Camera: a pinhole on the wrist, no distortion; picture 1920 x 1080 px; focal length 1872.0 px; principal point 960.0 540.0 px. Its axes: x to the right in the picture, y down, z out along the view. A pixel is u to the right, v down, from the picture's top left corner.
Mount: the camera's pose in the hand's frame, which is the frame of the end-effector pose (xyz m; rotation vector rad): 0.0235 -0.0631 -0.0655 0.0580 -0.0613 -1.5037
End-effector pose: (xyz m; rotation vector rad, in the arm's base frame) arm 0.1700 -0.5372 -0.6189 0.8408 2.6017 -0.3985
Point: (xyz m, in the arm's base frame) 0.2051 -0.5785 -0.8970
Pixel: 461 999
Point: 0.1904 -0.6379 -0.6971
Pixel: 844 120
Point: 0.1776 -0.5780 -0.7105
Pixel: 399 607
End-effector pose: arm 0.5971 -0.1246 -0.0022 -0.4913 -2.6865 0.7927
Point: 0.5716 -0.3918 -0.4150
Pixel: 653 70
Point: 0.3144 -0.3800 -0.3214
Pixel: 1072 919
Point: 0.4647 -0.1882 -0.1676
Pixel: 474 989
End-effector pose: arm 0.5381 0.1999 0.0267 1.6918 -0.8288 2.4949
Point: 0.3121 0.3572 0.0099
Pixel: behind the camera
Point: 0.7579 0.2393 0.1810
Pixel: 1647 696
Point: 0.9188 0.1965 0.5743
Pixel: outside the picture
